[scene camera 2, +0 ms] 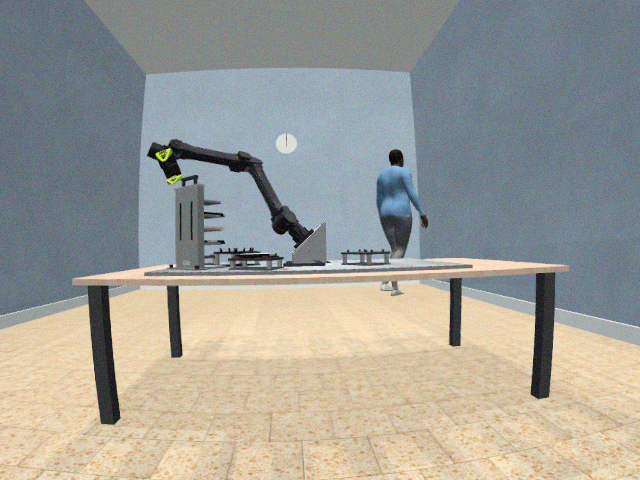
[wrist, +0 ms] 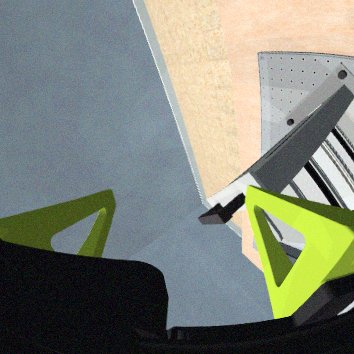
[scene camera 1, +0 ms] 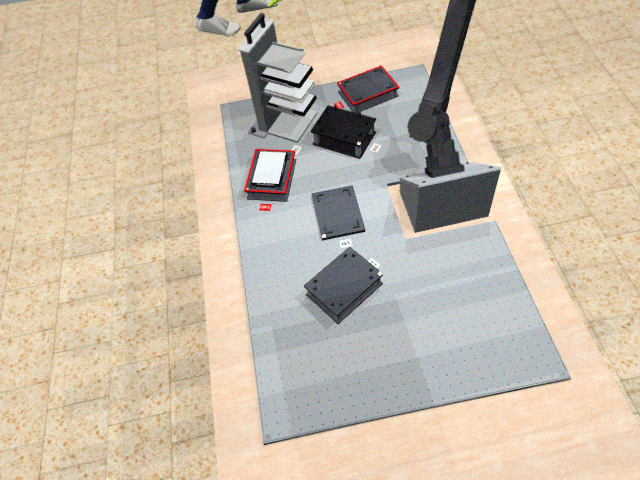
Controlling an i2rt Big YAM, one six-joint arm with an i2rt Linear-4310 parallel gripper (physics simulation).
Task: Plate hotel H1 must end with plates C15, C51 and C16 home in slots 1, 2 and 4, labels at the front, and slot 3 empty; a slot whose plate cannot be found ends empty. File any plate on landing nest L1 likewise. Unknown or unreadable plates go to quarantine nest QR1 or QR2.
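Frame: origin at the arm's base, x back, y right, z up, level; metres.
Where they show: gripper, fingertip midpoint: (scene camera 2: 168, 172) (wrist: 178, 195); arm's base, origin of the base link: (scene camera 2: 305, 239) (scene camera 1: 444, 172).
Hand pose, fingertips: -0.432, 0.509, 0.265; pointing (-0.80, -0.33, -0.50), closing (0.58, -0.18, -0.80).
Things, the pixels of their top centre, and the offset from my fingertips, as dx, dy, dz. "spot": a spot on its surface instead. Level surfaces: height alone.
- top shelf, middle of its top: (wrist: 287, 215) (scene camera 1: 281, 57) +0.044, -0.130, -0.120
- white-topped plate, middle of its top: (scene camera 1: 269, 167) (scene camera 2: 256, 253) -0.038, -0.352, -0.318
- red-rimmed quarantine nest, surface spot: (scene camera 1: 249, 180) spot: -0.100, -0.379, -0.332
- second red-rimmed nest, middle of its top: (scene camera 1: 367, 83) +0.300, -0.047, -0.326
- tall black nest, middle of its top: (scene camera 1: 343, 120) (scene camera 2: 237, 247) +0.197, -0.229, -0.296
- flat dark nest, middle of its top: (scene camera 1: 337, 209) (scene camera 2: 303, 261) +0.140, -0.513, -0.354
- turned dark nest, middle of its top: (scene camera 1: 343, 277) (scene camera 2: 365, 249) (wrist: 287, 263) +0.124, -0.759, -0.312
- perforated mat, its level: dz -0.371
The grey plate hotel (scene camera 1: 253, 77) (scene camera 2: 190, 227) (wrist: 302, 145) stands upright at the table's far left end. Its handle (scene camera 1: 255, 28) (scene camera 2: 189, 180) (wrist: 220, 212) is on top. In scene camera 1, three white-topped plates lie on stacked shelves: an upper one (scene camera 1: 286, 74), a middle one (scene camera 1: 289, 89) and a lower one (scene camera 1: 293, 104). The top shelf (scene camera 1: 279, 56) shows no plate. Plate labels cannot be read. Another white-topped plate (scene camera 1: 269, 167) lies on a red-rimmed quarantine nest (scene camera 1: 249, 180). My gripper (scene camera 2: 169, 167) (wrist: 178, 195) is open and empty, high beside the hotel's handle.
A second red-rimmed nest (scene camera 1: 368, 85), a tall black nest (scene camera 1: 343, 126), a flat dark nest (scene camera 1: 338, 211) and a turned dark nest (scene camera 1: 343, 281) stand on the perforated mat (scene camera 1: 351, 382). Their tags are too blurred to read surely. A person (scene camera 2: 398, 196) stands behind the table.
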